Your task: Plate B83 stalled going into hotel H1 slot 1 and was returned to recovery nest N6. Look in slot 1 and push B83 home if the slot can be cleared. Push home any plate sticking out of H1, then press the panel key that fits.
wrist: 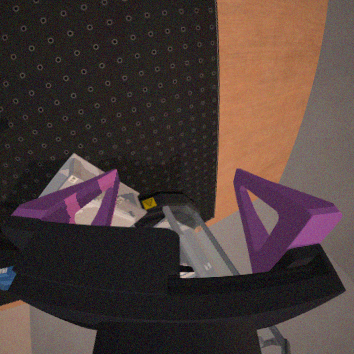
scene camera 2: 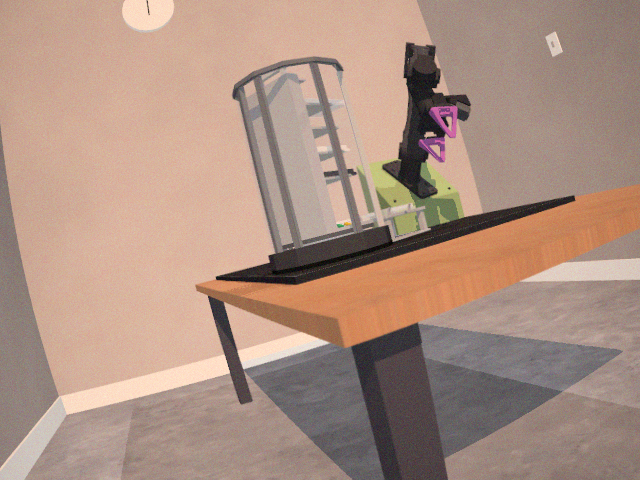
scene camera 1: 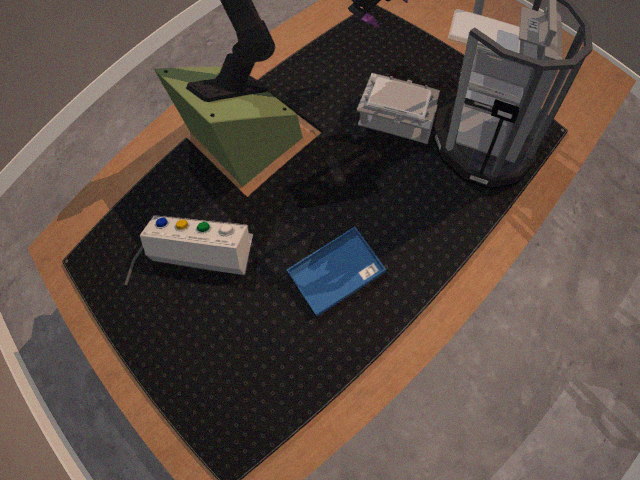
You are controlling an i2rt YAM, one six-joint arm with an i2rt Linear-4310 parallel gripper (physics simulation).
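Places are measured from the arm's base along level axes (x ahead, y left, z up), in centimetres.
Where they show: gripper, fingertip midpoint: [wrist: 176, 175] [scene camera 2: 447, 150] [scene camera 1: 391, 14]; arm's base at its link origin: [scene camera 2: 409, 179] [scene camera 1: 228, 89].
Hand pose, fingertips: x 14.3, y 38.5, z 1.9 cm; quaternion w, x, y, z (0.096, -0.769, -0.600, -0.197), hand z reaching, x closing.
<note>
Each offset is from my fingertips to the top centre of the thing. "spot": to the spot under its first point. Level surfaces: height alone.
Hotel H1 {dx +31.8, dy -6.5, dz +24.3 cm} [scene camera 1: 531, 31] [scene camera 2: 297, 165] is a tall pale tower with shelves inside a clear cage with grey posts. Pale shelves or plates show at several levels in the second scene view; slot 1 and its contents cannot be made out. A pale plate {dx +12.1, dy -13.9, dz -9.6 cm} [scene camera 1: 399, 95] lies on a clear box-like nest {dx +12.1, dy -13.9, dz -9.4 cm} [scene camera 1: 390, 126] [scene camera 2: 424, 219] beside the cage; its label is not readable. The white panel {dx -0.1, dy -65.7, dz -8.6 cm} [scene camera 1: 191, 253] has blue, yellow, green and white keys. My gripper [scene camera 2: 447, 148] [wrist: 176, 175] is open and empty, high above the mat, apart from hotel and nest.
A blue tray {dx +25.0, dy -51.5, dz -15.2 cm} [scene camera 1: 330, 279] [wrist: 6, 279] lies on the black mat {dz -17.0 cm} [scene camera 1: 248, 361]. A small black box {spot: dx +36.2, dy -18.3, dz +10.6 cm} [scene camera 1: 505, 110] on a thin stalk stands at the cage. A white slab {dx +26.2, dy -8.4, dz +16.3 cm} [scene camera 1: 465, 28] shows behind the cage. The green arm base [scene camera 1: 258, 147] stands between panel and nest.
</note>
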